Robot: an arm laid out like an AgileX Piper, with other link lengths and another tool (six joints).
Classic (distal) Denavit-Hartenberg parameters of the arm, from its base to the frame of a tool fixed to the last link. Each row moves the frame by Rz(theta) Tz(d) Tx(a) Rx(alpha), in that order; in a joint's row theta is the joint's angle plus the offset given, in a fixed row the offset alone. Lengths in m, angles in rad.
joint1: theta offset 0  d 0.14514  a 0  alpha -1.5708
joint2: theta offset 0.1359  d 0  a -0.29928  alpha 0
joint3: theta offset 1.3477  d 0  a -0.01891  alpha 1.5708
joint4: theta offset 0  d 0.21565  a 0  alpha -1.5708
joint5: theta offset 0  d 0  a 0  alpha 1.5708
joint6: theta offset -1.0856  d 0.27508  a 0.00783  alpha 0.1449
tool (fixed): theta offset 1.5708  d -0.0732  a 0  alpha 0
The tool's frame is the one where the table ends.
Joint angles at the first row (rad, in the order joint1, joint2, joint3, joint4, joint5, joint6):
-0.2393 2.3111 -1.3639 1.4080 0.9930 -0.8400
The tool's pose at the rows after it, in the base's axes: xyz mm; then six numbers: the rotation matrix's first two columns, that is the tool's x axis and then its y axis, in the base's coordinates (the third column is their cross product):
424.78 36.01 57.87 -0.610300 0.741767 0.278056 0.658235 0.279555 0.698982
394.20 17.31 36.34 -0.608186 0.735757 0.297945 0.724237 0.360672 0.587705
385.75 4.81 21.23 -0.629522 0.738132 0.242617 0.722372 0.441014 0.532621
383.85 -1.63 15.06 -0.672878 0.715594 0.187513 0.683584 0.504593 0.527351
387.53 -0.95 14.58 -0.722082 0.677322 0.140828 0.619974 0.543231 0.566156
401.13 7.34 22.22 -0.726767 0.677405 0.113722 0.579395 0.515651 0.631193
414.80 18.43 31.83 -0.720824 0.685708 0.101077 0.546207 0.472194 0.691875
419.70 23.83 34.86 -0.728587 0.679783 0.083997 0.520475 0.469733 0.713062
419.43 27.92 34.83 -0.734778 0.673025 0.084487 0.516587 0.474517 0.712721
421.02 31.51 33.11 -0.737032 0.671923 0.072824 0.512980 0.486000 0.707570
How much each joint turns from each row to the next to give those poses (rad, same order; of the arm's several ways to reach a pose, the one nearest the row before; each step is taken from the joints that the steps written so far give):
-0.0587 0.0014 0.0109 -0.2021 -0.0025 0.1337
-0.0322 0.0029 0.0232 -0.1827 -0.0025 0.0940
0.0014 0.0039 0.0012 -0.1022 -0.0520 0.0233
0.0012 0.0013 0.0000 -0.0386 -0.0272 -0.0425
0.0000 0.0047 -0.0012 0.0285 -0.0032 -0.1012
0.0070 0.0000 -0.0020 0.1017 0.0002 -0.0865
0.0128 0.0000 -0.0012 0.1092 0.0076 -0.0698
0.0104 0.0000 -0.0008 0.0365 -0.0004 -0.0373
0.0099 -0.0001 0.0000 -0.0002 -0.0002 0.0010
0.0148 0.0000 0.0000 0.0009 -0.0184 0.0008

